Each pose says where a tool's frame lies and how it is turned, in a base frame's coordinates. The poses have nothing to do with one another.
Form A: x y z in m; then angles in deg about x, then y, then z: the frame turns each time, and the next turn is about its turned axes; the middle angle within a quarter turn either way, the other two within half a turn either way.
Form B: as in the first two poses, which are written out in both.
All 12 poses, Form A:
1: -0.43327 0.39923 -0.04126 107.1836 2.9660 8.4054
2: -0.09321 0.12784 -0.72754 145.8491 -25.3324 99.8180
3: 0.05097 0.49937 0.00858 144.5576 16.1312 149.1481
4: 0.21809 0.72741 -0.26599 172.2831 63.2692 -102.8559
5: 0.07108 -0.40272 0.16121 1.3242 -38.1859 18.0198
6: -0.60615 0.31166 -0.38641 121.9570 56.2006 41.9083
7: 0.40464 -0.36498 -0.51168 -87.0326 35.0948 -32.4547
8: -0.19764 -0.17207 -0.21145 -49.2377 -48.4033 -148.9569
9: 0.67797 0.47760 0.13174 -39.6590 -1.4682 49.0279
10: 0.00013 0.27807 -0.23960 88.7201 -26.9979 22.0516
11: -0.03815 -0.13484 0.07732 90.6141 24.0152 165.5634
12: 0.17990 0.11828 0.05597 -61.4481 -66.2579 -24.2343
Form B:
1: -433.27 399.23 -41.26 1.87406 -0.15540 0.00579
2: -93.21 127.84 -727.54 2.81522 -0.66052 -1.76723
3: 50.97 499.37 8.58 -2.47642 -0.10324 -2.54831
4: 218.09 727.41 -265.99 2.06213 0.33401 1.67693
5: 71.08 -402.72 161.21 -0.21210 -0.63712 0.37669
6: -606.15 311.66 -386.41 2.28793 -1.10628 0.39207
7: 404.64 -364.98 -511.68 -1.52151 -0.53611 -0.63834
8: -197.64 -172.07 -211.45 1.12228 0.02776 -2.17611
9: 677.97 477.60 131.74 -0.51285 0.48809 0.73455
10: 0.13 278.07 -239.60 1.54923 -0.39493 -0.46301
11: -38.15 -134.84 77.32 -1.58089 -0.24759 -2.71995
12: 179.90 118.28 55.97 -1.27048 -0.86254 0.97111
